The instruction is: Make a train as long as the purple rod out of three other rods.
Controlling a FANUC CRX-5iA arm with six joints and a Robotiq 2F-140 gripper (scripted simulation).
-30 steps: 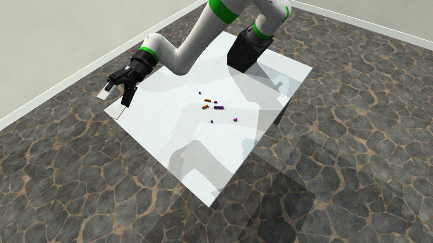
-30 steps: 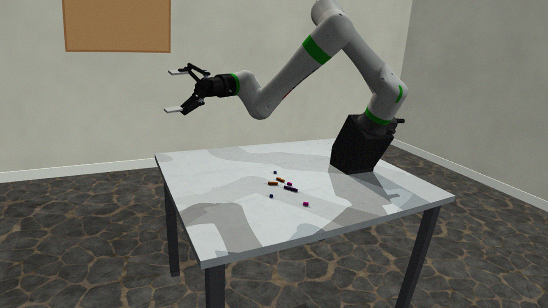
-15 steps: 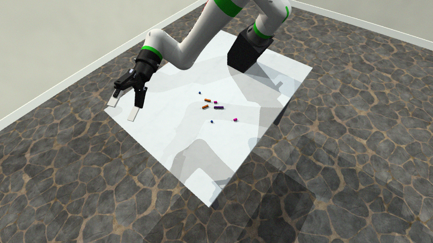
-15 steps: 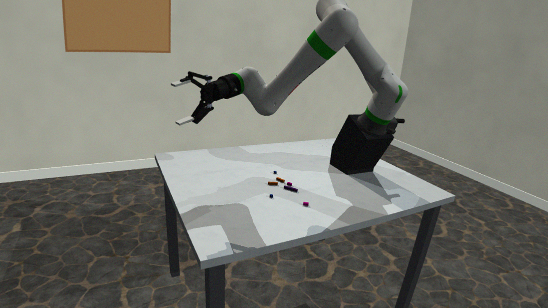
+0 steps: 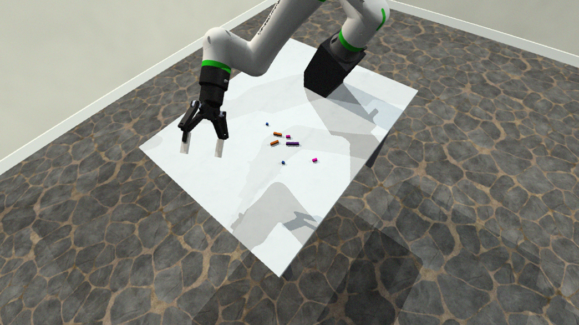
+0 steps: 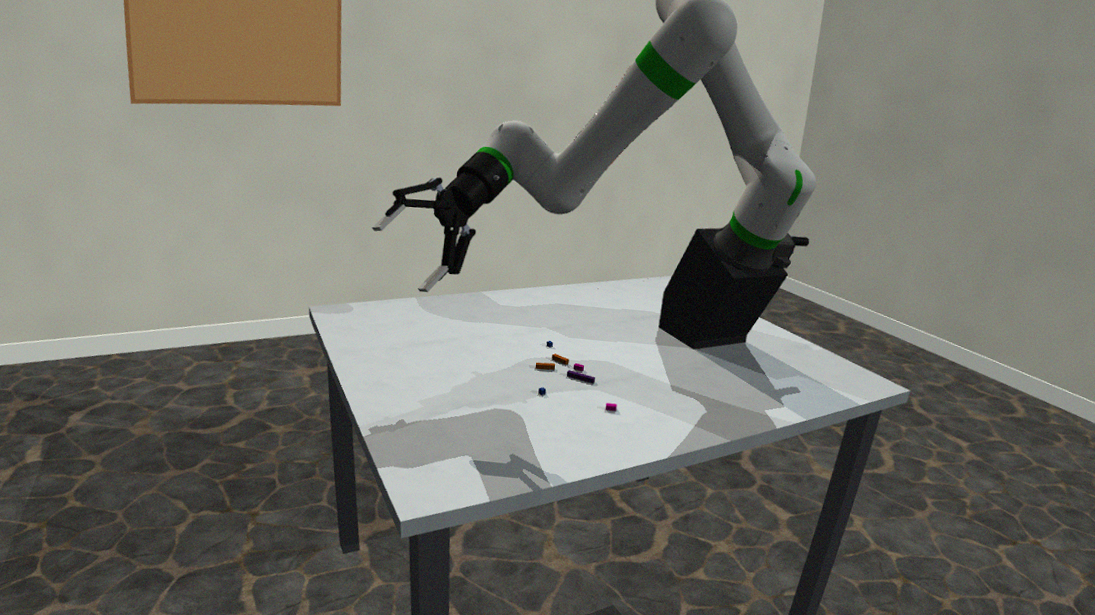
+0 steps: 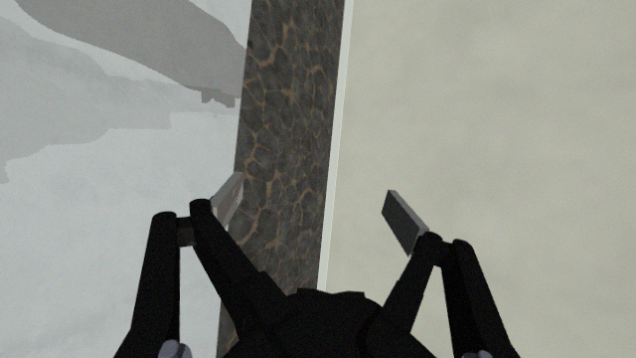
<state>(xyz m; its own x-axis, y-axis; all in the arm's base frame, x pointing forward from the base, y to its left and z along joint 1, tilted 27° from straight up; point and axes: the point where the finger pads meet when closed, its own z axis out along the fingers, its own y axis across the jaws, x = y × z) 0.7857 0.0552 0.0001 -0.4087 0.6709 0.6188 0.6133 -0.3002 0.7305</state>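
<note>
My hand is 36 cm past the purple rod, 4 cm to the right of it and 26 cm above it.
</note>
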